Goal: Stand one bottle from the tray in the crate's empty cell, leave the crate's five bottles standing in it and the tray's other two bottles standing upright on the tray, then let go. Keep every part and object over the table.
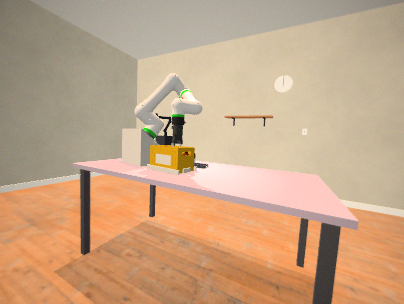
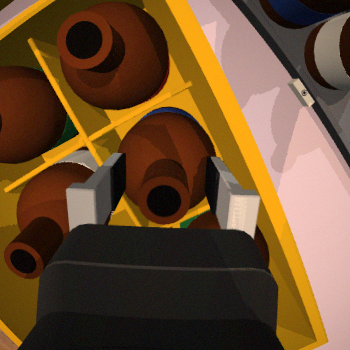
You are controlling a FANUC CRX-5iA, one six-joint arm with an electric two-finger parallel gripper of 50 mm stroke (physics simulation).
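Places are measured from the arm's base along level axes (x ahead, y left, z up), in metres.
Where they show: gripper, fingertip midpoint: (image 2: 165,171).
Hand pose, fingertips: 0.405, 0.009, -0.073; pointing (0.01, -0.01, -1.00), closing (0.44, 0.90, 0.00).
Note:
Things, the pixels of their top centre, and the offset from my fingertips, as dx, dy, dz. "pt": a spot on its surface instead. Level surfaces: height alone.
- yellow crate at its top centre: (image 2: 86,249) (image 1: 172,146) +0.009, -0.045, +0.045
- brown bottle with a blue label, top centre: (image 2: 163,201) +0.004, -0.002, +0.033
- top at a spot on its surface: (image 2: 120,65) pt -0.067, +0.002, -0.002
- white label at a spot on its surface: (image 2: 50,195) pt -0.014, -0.080, -0.010
- dark tray at a spot on its surface: (image 2: 277,52) pt -0.037, +0.135, -0.121
- white-labelled bottle at a spot on its surface: (image 2: 332,52) pt -0.022, +0.163, -0.069
- blue-labelled bottle at a spot on its surface: (image 2: 300,7) pt -0.066, +0.146, -0.066
- pink table at its surface level: dz -0.130
- small light block at a spot on its surface: (image 2: 302,93) pt +0.010, +0.145, -0.115
The yellow crate (image 1: 164,158) (image 2: 240,142) stands on the table with brown bottles in its cells. My gripper (image 1: 177,144) (image 2: 165,171) is open over the crate. Between its spread fingers is the neck of a brown bottle with a blue label (image 2: 164,150), which stands in a cell with a gap on either side of the neck. Other bottles stand around it: one at the top (image 2: 120,65), one at the left (image 2: 25,115), one with a white label (image 2: 50,195) and one partly hidden behind the gripper (image 2: 212,230). The dark tray (image 2: 277,52) holds a white-labelled bottle (image 2: 332,52) and a blue-labelled bottle (image 2: 300,7).
The tray lies close beside the crate, across a strip of pink table (image 1: 250,182) (image 2: 265,125). A small light block (image 2: 302,93) sits on the tray's edge. A pale box (image 1: 132,146) stands behind the crate near the arm's base. The lower crate cells are hidden by the gripper body.

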